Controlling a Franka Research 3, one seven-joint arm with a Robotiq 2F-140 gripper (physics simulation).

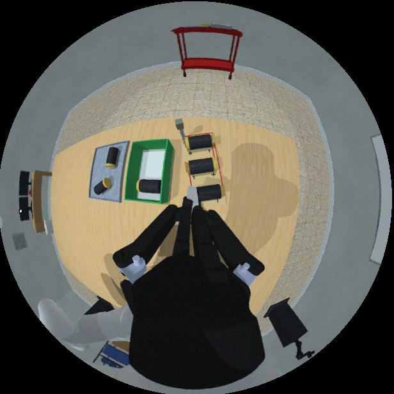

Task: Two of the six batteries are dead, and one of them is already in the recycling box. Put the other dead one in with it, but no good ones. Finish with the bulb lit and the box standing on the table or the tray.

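My gripper (pixel 190 192) is shut and empty, its tips at the left end of the nearest battery (pixel 209 192) in the row, partly covering it. A middle battery (pixel 202 166) and a far battery (pixel 200 142) lie parallel to it, within a thin red outline. The far one has its yellow end to the left. The green recycling box (pixel 171 155) stands on the table with one battery (pixel 149 186) inside. The grey tray (pixel 97 172) holds an upper battery (pixel 112 157) and a tilted lower battery (pixel 102 186). I cannot make out a lit bulb.
A small block on a grey stalk (pixel 179 124) stands at the far left corner of the red outline. The wooden table (pixel 255 225) carries my arm's shadow at the right. A red cart (pixel 207 64) stands beyond the table on the floor.
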